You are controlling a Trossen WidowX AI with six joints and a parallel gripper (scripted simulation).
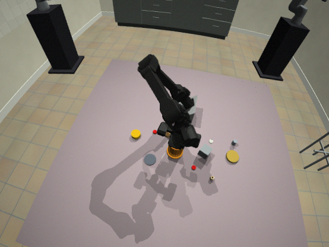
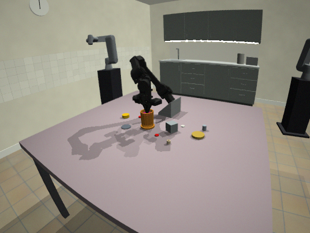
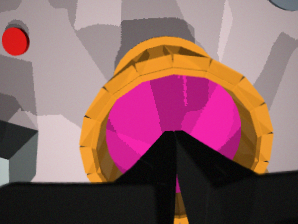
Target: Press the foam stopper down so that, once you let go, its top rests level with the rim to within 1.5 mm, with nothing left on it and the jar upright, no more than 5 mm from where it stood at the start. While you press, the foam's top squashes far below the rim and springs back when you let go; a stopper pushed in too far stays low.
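My hand is 5 cm above the magenta foam stopper. From my hand the other things lie so: grey disc (12 cm to the right, 12 cm below, 5 cm ahead); then red button (12 cm below, 10 cm to the left, 8 cm ahead); then brown disc (11 cm below, 10 cm behind, 4 cm to the right).
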